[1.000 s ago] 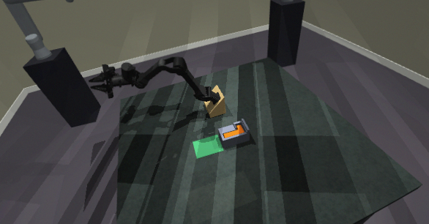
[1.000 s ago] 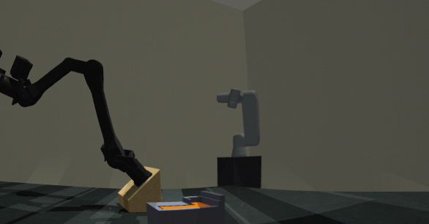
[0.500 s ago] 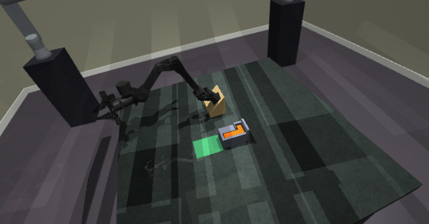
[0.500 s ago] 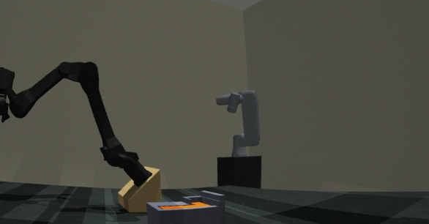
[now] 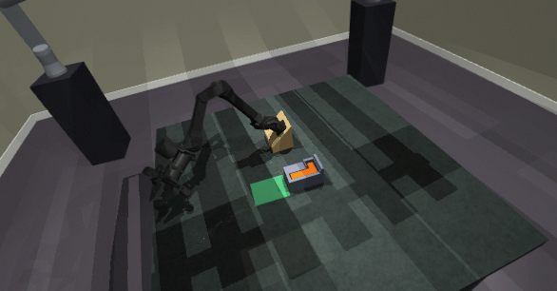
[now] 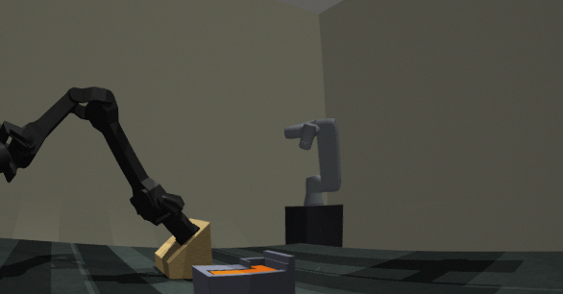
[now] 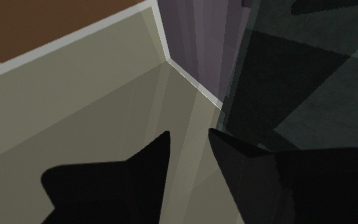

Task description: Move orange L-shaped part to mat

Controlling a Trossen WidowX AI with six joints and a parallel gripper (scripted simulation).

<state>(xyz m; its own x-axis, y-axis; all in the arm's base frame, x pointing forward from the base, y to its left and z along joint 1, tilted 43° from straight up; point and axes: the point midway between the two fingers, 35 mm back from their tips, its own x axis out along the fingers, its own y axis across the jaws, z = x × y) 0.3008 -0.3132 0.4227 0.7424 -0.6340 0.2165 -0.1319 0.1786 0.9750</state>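
Right now my gripper tip is 7 cm past the orange L-shaped part, 58 cm to the right of it and 12 cm above it. Round my gripper tip: green mat (6 cm behind, 41 cm to the left, 18 cm below).
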